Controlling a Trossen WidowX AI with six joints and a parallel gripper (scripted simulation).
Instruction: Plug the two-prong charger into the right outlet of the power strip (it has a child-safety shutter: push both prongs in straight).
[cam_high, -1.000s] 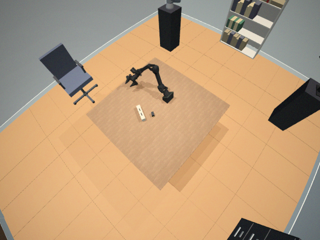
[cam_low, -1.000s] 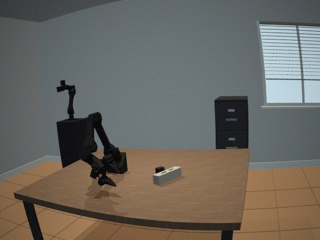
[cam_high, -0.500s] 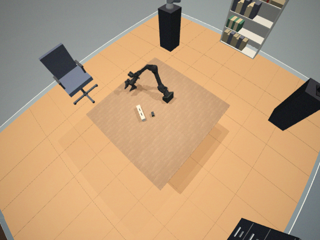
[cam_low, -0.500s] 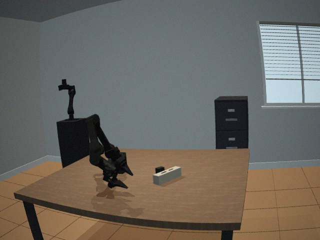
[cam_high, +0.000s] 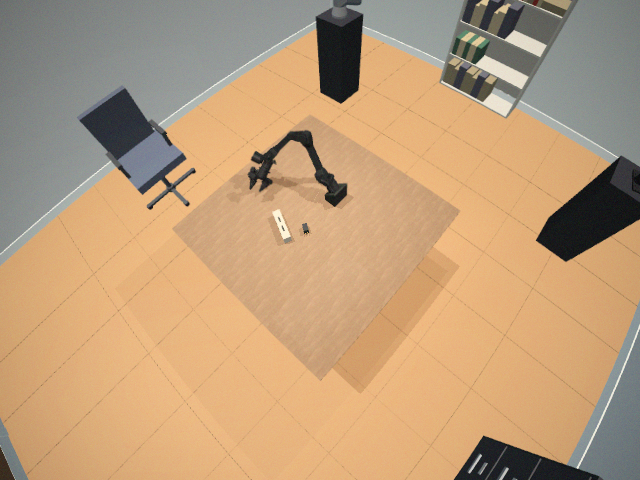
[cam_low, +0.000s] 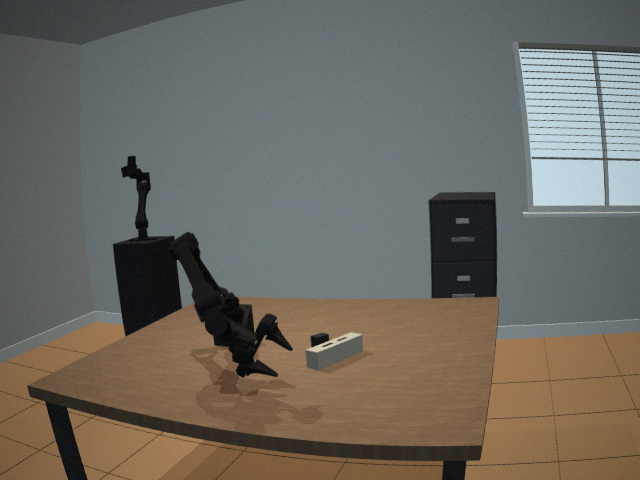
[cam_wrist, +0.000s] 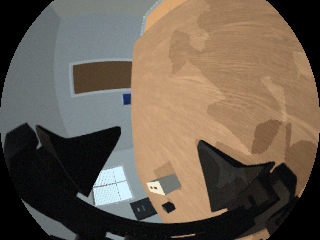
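Now: gripper tip 30 mm past the dark charger, 410 mm to the right of it and 70 mm above it.
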